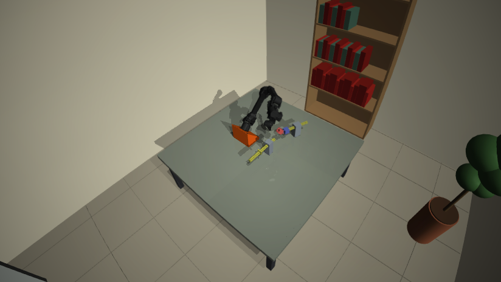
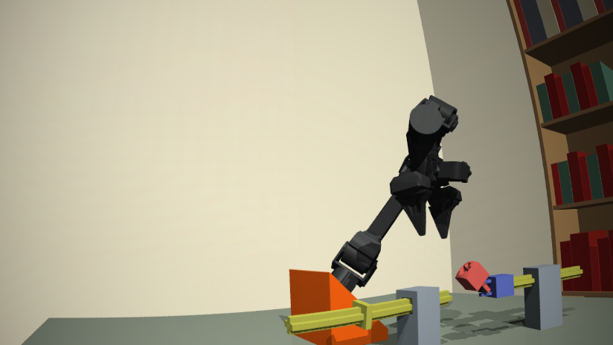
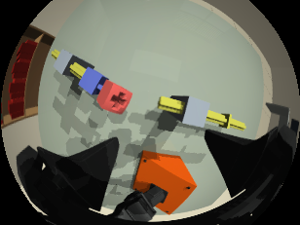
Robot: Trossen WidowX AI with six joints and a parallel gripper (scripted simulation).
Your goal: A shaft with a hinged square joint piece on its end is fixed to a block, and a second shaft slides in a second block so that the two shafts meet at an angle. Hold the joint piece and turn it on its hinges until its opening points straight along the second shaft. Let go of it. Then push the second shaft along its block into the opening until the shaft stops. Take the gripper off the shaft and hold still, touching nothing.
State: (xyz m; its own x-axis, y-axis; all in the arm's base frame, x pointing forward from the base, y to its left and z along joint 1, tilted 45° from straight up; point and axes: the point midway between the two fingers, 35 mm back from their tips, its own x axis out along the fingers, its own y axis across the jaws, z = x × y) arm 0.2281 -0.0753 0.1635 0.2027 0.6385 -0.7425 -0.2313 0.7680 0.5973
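Right now my gripper tip is 30 mm short of the red joint piece, 80 mm to the right of it and 80 mm above it.
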